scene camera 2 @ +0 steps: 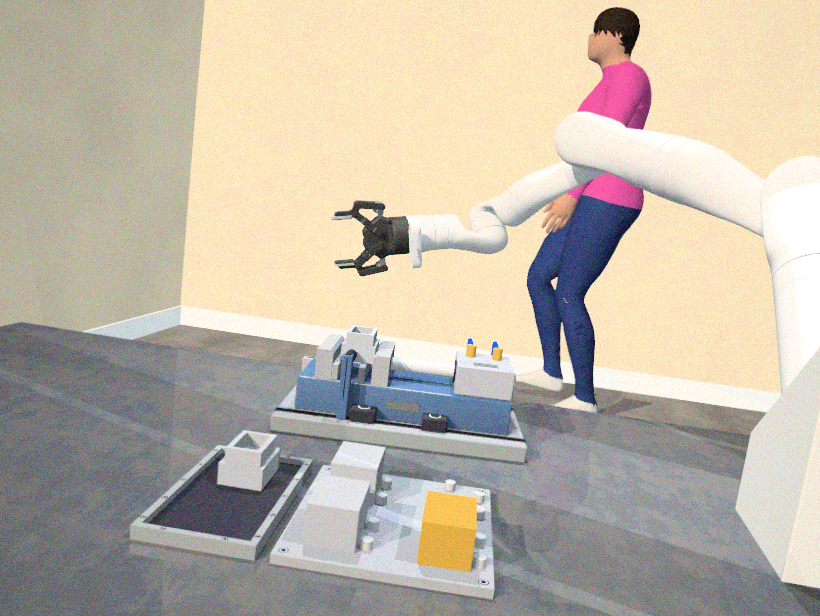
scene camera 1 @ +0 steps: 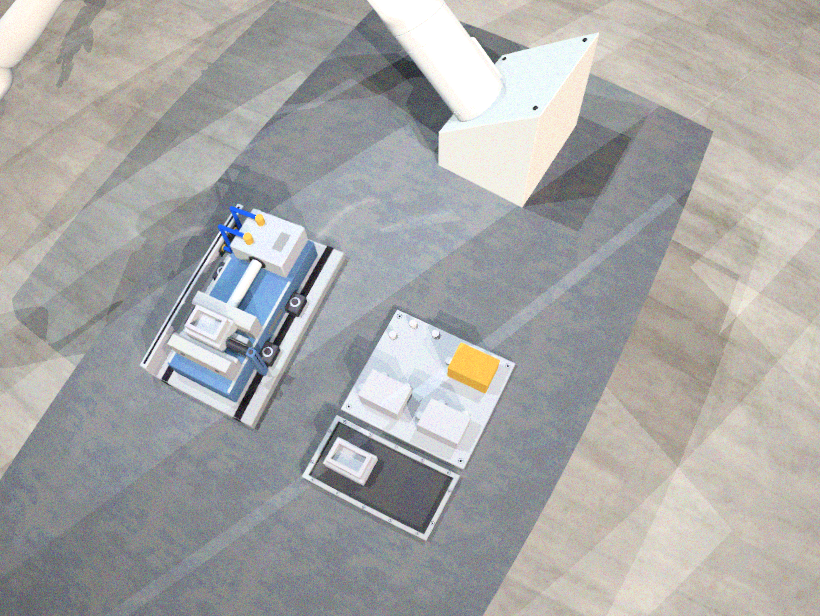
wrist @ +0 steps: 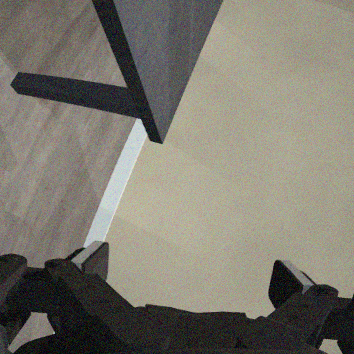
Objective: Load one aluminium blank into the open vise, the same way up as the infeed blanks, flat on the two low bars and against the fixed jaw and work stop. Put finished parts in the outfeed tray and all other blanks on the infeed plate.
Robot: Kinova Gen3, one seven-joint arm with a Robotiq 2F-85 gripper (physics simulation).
The gripper (scene camera 2: 333,240) is open, with nothing in its grasp. Further things: a brass blank (scene camera 2: 449,525).
The brass blank is seen too in scene camera 1 (scene camera 1: 476,369). The gripper shows as well in the wrist view (wrist: 190,270). The wrist view misses the brass blank: it is out of frame.
